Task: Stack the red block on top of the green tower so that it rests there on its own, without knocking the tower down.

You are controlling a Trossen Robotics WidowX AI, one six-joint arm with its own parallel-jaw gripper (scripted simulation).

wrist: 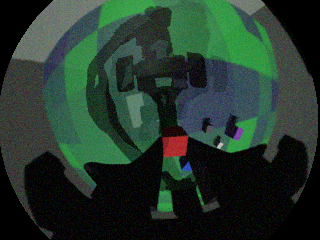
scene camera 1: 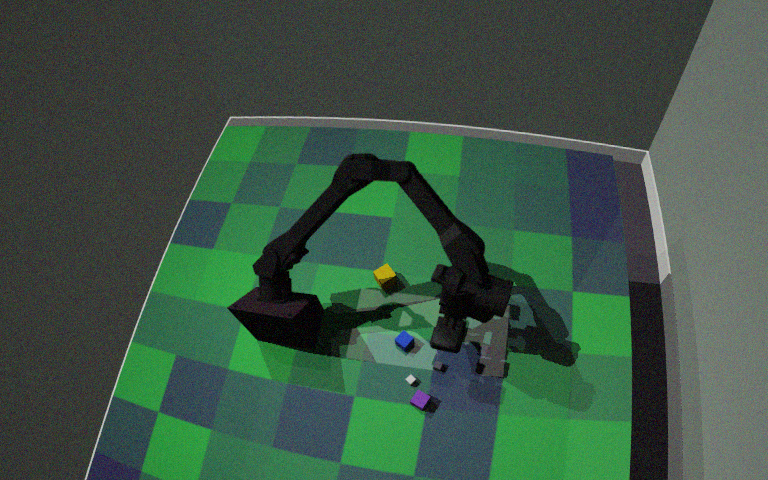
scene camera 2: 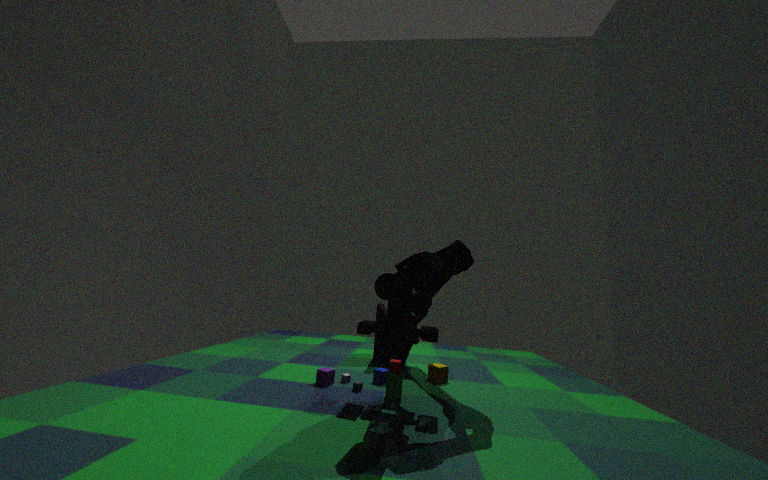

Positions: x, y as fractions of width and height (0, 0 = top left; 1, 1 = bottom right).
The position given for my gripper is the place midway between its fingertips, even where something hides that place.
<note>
In view: my gripper (scene camera 1: 0.59, 0.67).
My gripper is seen too in the wrist view (wrist: 0.54, 0.58).
</note>
